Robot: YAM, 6 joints.
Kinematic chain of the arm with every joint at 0, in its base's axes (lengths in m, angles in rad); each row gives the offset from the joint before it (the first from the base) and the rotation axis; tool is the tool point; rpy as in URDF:
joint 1: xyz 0 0 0.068 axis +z
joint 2: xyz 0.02 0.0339 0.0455 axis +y
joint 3: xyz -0.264 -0.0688 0 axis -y
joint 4: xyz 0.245 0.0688 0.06 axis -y
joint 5: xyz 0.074 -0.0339 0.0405 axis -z
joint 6: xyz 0.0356 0 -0.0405 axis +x
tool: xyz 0 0 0 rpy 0 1.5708 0
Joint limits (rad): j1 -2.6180..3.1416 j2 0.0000..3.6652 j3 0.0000..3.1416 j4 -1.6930..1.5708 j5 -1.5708..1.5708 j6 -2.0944..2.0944
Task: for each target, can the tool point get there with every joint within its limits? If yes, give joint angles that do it. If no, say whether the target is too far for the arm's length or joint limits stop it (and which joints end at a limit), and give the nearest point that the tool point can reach.
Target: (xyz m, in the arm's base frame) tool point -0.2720 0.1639 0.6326
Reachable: yes | joints 2.4912 1.9940 2.7597 0.1307 -1.2943 -0.6628
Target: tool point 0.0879 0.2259 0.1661
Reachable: yes | joints 1.2949 1.4582 0.2840 1.1062 0.7026 -1.4496
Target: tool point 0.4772 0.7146 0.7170
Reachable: no: too far | nearest point 0.2933 0.4392 0.4789 | short by 0.408 m
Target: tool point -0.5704 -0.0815 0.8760
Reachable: no: too far | nearest point -0.3858 -0.0081 0.6202 | short by 0.324 m
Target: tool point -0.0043 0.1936 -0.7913
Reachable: no: too far | nearest point -0.0050 0.2229 -0.3794 | short by 0.413 m
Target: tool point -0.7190 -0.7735 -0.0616
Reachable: no: too far | nearest point -0.4338 -0.4666 0.0092 | short by 0.425 m
